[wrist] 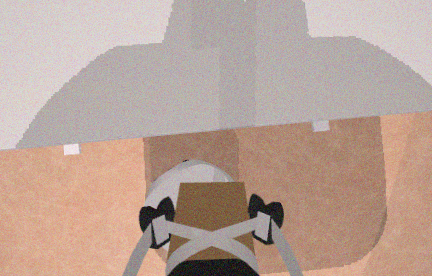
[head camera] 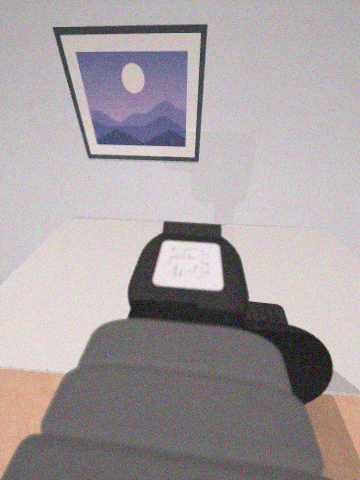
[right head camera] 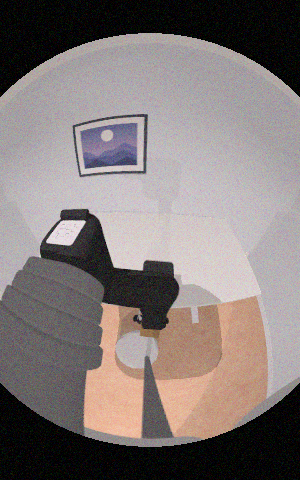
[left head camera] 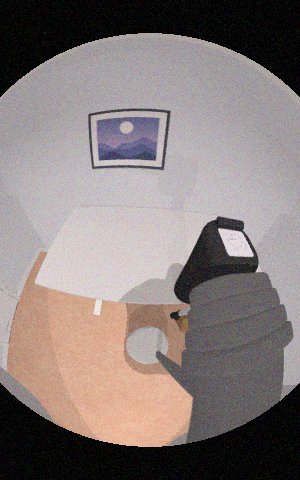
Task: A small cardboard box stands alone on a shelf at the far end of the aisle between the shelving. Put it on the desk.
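Seen in the pictures: gripper, fingertip midpoint: (wrist: 211, 211) (left head camera: 184, 315); robot's base at its link origin: (right head camera: 137, 348) (left head camera: 146, 343).
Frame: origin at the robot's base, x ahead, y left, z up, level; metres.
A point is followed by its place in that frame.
The small brown cardboard box (left head camera: 184, 323) @(x 0.138, y -0.064, z 1.099 m) (right head camera: 149, 332) @(x 0.125, y -0.085, z 1.092 m) (wrist: 212, 202) @(x 0.186, y -0.088, z 1.057 m) is between the fingers of my gripper (right head camera: 151, 321) @(x 0.175, y -0.086, z 1.037 m) (wrist: 211, 211) @(x 0.175, y -0.086, z 1.037 m), which is shut on it. In the wrist view the box shows over the wood floor, short of the desk's near edge, with a gap between. The white desk (head camera: 40, 300) @(x 0.448, y 0.542, z 0.922 m) (left head camera: 100, 250) @(x 0.533, y 0.350, z 0.922 m) (right head camera: 200, 250) @(x 0.626, y -0.395, z 0.922 m) (wrist: 50, 60) @(x 0.376, y 0.136, z 0.922 m) stands against the wall. The arm and the black wrist hide part of it in the head views. The gripper and box are hidden behind the arm in the head camera view. How high the box is relative to the desk top I cannot tell.
A framed mountain picture (head camera: 135, 100) @(x 1.039, y 0.277, z 1.495 m) (left head camera: 129, 140) @(x 1.039, y 0.251, z 1.463 m) (right head camera: 110, 145) @(x 1.039, y 0.251, z 1.480 m) hangs on the wall above the desk. A pale grey round shape (left head camera: 146, 345) @(x -0.005, y 0.007, z 0.187 m) (right head camera: 136, 351) @(x -0.022, y -0.003, z 0.187 m) shows low down near the box. Two short white desk legs show below the near edge in the wrist view. Walls rise on both sides.
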